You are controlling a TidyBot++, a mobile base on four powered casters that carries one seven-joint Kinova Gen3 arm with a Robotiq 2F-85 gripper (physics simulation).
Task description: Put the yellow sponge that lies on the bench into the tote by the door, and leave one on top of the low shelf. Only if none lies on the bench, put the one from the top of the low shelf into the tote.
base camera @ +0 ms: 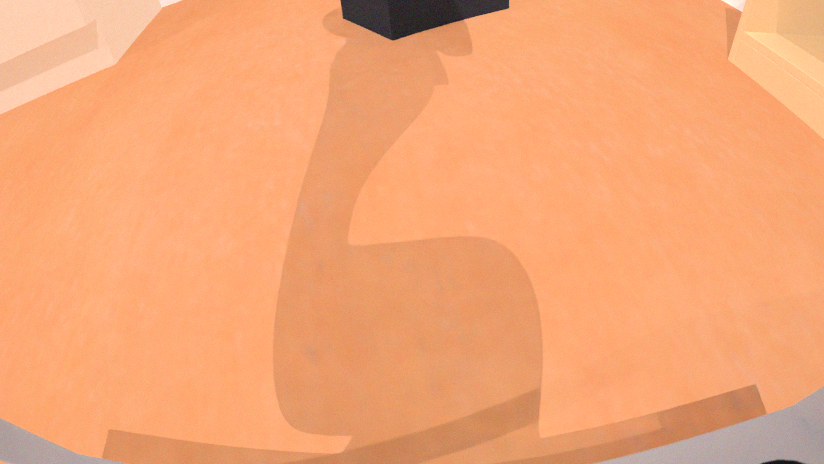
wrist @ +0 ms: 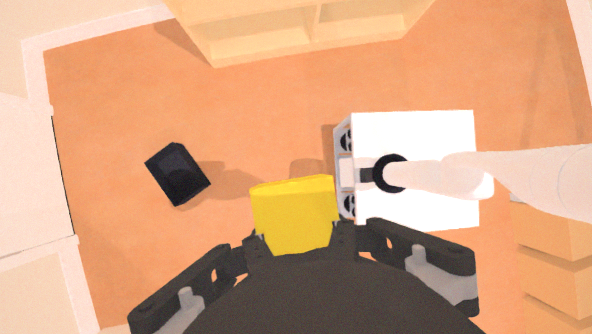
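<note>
My gripper (wrist: 297,224) is shut on a yellow sponge (wrist: 294,215) in the wrist view and holds it high above the floor. The black tote (wrist: 177,174) (base camera: 423,14) stands on the floor to the left of the sponge in the wrist view, and part of it shows at the top of the base camera view. The low shelf (wrist: 260,56) (base camera: 775,63) shows at the top of the wrist view and at the right edge of the base camera view. Its top does not show clearly. No sponge on a bench shows in these views.
The white mobile base (wrist: 415,130) stands right of the sponge, with the arm (wrist: 530,172) reaching over it. A wooden drawer unit (wrist: 547,265) is at the lower right. A pale door (wrist: 30,175) and walls are at the left. The arm's shadow falls on the floor.
</note>
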